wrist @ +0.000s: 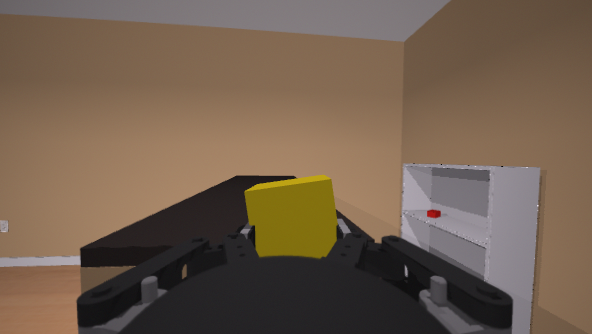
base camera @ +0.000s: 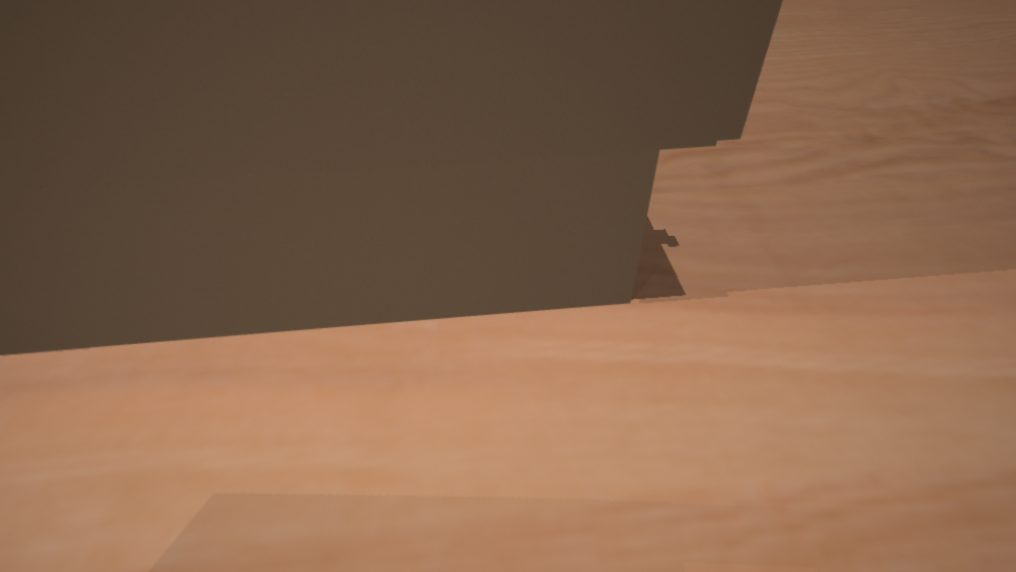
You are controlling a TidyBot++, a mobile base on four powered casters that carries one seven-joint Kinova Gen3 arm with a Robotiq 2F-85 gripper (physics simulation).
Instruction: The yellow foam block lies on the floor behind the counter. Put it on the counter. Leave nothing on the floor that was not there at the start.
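Frame: origin at the arm's base, x ahead, y left, z up, level; centimetres.
Where they show: gripper, between the fingertips: (wrist: 296,231).
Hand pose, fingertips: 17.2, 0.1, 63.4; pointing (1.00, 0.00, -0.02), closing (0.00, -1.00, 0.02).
Things, the pixels of their top centre, and the offset from my fingertips, as dx, dy, dz. Level surfaces: height alone.
- yellow foam block, centre of its top: (wrist: 298,176) +0.1, -0.1, +4.3
- small red block, centre of its top: (wrist: 433,210) +151.2, -107.1, -34.1
- wooden floor, height of its surface: dz -103.0
The yellow foam block (wrist: 292,220) is held between the fingers of my gripper (wrist: 296,231) in the wrist view, tilted a little. My gripper is shut on it. The counter (wrist: 175,220) (base camera: 319,177) has a dark top, which lies ahead of the block and to the left in the wrist view, a little lower than the block. The block and the gripper hide part of the counter's top and front. In the base camera view the counter's brown side fills the upper left.
A white shelf unit (wrist: 512,225) stands at the right by the wall, with a small red block (wrist: 433,213) on its shelf. The wooden floor (base camera: 497,426) (wrist: 40,295) runs up to the counter's base and past its right end in the base camera view.
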